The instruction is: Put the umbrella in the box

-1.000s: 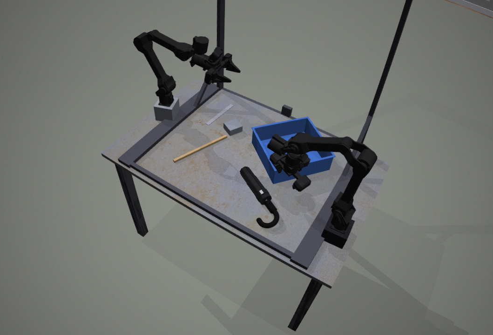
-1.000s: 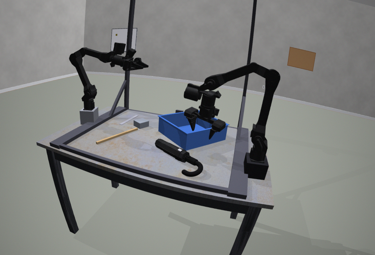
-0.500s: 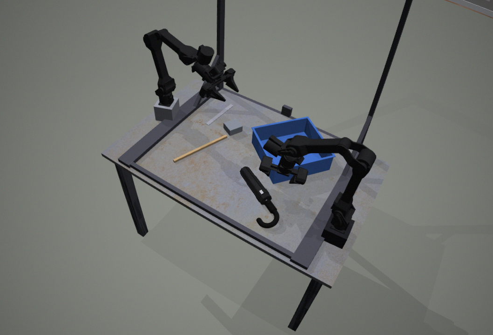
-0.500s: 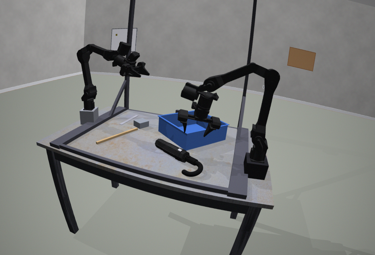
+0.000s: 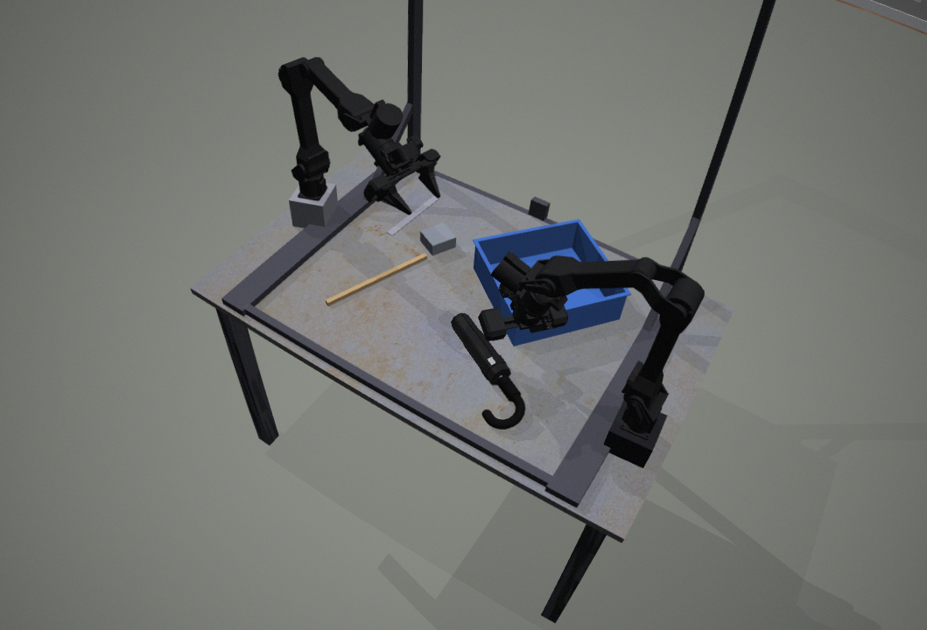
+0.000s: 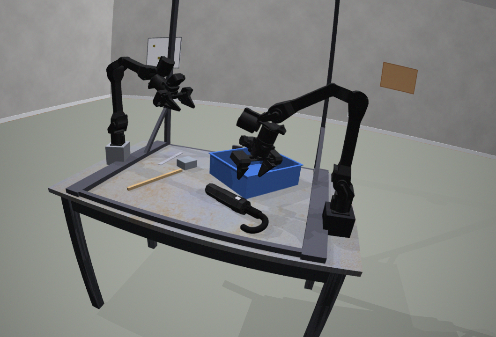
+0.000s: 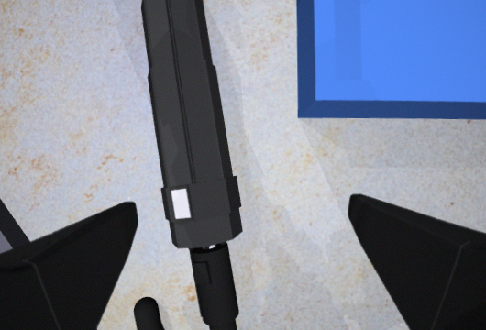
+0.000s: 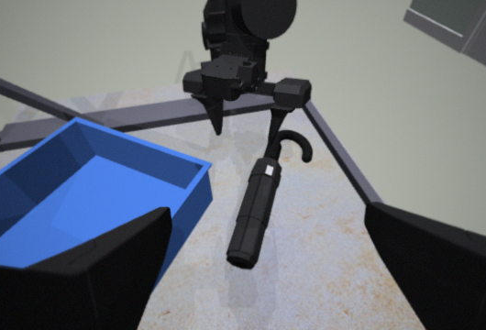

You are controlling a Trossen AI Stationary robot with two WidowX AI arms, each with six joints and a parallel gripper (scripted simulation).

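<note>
Right now the umbrella is 130 mm below my left hand, 50 mm ahead of it and 40 mm to the right of it. Also, from my left hand: grey block 410 mm to the right, 200 mm behind, 130 mm below; then blue storage box 260 mm behind, 100 mm below, 90 mm to the right; then wooden stick 430 mm to the right, 150 mm below, 10 mm ahead.
</note>
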